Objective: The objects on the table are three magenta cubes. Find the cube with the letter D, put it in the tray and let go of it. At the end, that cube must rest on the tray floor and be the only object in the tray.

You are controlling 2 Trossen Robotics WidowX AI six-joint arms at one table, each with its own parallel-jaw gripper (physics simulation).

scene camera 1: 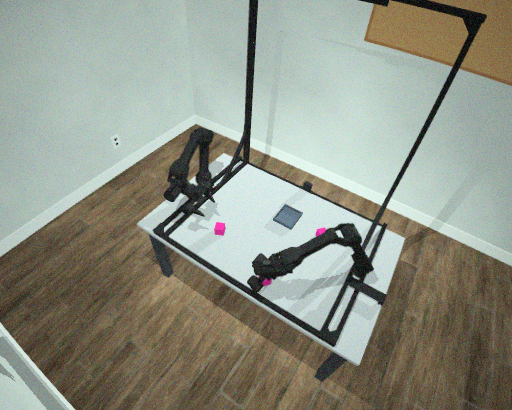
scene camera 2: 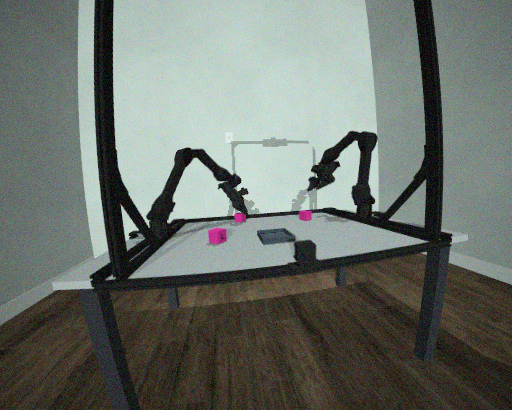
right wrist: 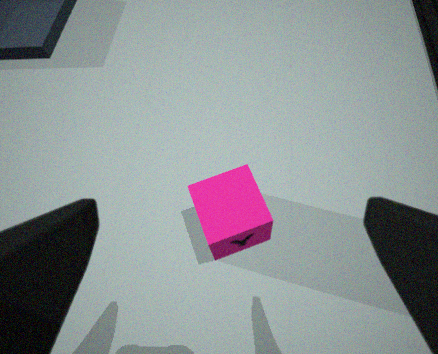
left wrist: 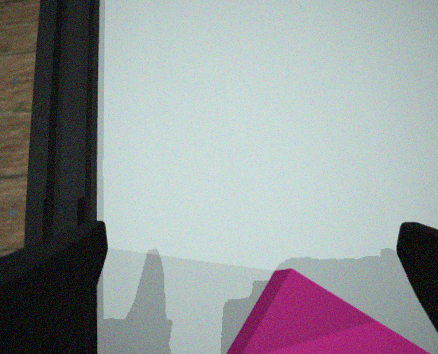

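Pixels of known places: left gripper, fingertip midpoint: (scene camera 2: 247,213) (left wrist: 252,236); right gripper, fingertip midpoint: (scene camera 1: 209,209) (scene camera 2: 311,190) (right wrist: 234,211); left arm's base at its link origin: (scene camera 1: 358,271) (scene camera 2: 159,235); right arm's base at its link origin: (scene camera 2: 364,217).
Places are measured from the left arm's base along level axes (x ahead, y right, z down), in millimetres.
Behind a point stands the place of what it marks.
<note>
Three magenta cubes lie on the white table (scene camera 1: 242,191) @[y 133, x 758, z 19 mm]. One cube (scene camera 1: 266,281) @[y -300, x 333, z -20 mm] (scene camera 2: 240,217) @[y -256, x 347, z -6 mm] (left wrist: 309,316) @[y -285, x 367, z -26 mm] lies at the table's edge, right at my left gripper (scene camera 1: 257,281) @[y -298, x 390, z -20 mm] (scene camera 2: 242,208) @[y -298, x 390, z -20 mm], which is open and low over it; the cube fills the bottom right of the left wrist view. A second cube (scene camera 1: 219,228) @[y -188, x 676, z -26 mm] (scene camera 2: 305,215) @[y -150, x 674, z -7 mm] (right wrist: 229,205) @[y -176, x 687, z -26 mm] lies below my open right gripper (scene camera 1: 203,205) @[y -188, x 731, z -132 mm] (scene camera 2: 311,186) @[y -188, x 731, z -132 mm], with a dark mark on one side that I cannot read. The third cube (scene camera 1: 320,231) @[y 92, x 251, z -26 mm] (scene camera 2: 217,235) @[y 127, x 241, z -11 mm] lies apart from both. The dark grey tray (scene camera 1: 288,215) @[y 123, x 448, z 13 mm] (scene camera 2: 275,236) @[y 118, x 447, z 13 mm] is empty.
A black frame rail (scene camera 1: 214,264) @[y -361, x 579, z -2 mm] (left wrist: 70,105) @[y -364, x 450, z -1 mm] runs around the table, close beside the left gripper. Tall black posts (scene camera 1: 250,81) @[y 354, x 880, z -529 mm] rise at the corners. A small black box (scene camera 1: 307,186) @[y 358, x 453, z -22 mm] (scene camera 2: 305,252) @[y 383, x 454, z -15 mm] sits on the rail near the tray.
</note>
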